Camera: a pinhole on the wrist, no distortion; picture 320 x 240 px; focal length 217.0 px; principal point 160.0 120.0 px. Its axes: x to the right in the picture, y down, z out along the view. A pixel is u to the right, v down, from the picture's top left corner.
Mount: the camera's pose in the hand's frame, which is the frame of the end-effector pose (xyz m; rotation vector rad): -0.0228 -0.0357 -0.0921 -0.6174 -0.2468 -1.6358
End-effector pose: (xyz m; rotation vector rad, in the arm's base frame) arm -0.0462 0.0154 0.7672 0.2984 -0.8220 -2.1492
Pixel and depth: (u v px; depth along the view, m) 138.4 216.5 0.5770
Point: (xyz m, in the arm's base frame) -0.2770 -0.2448 1.1899
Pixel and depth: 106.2 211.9 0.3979
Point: -0.1462 -0.2002 1.0401
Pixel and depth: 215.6 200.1 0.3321
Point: -0.2328 -0.0395 0.9572
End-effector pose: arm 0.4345 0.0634 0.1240 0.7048 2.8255 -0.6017
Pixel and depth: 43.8 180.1 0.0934
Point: 0.4307 0.1336 0.1414
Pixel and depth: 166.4 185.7 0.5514
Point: 0.3099 0.1912 -0.3235
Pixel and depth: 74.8 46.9 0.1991
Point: 0.5353 0.1443 0.0437
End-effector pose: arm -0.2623 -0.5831 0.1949 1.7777 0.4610 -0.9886
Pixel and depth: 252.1 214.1 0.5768
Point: -0.2463 -1.0500 -0.1578
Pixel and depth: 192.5 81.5 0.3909
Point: -0.2891 -0.8827 0.2183
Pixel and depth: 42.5 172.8 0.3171
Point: -0.0305 -0.7684 0.2230
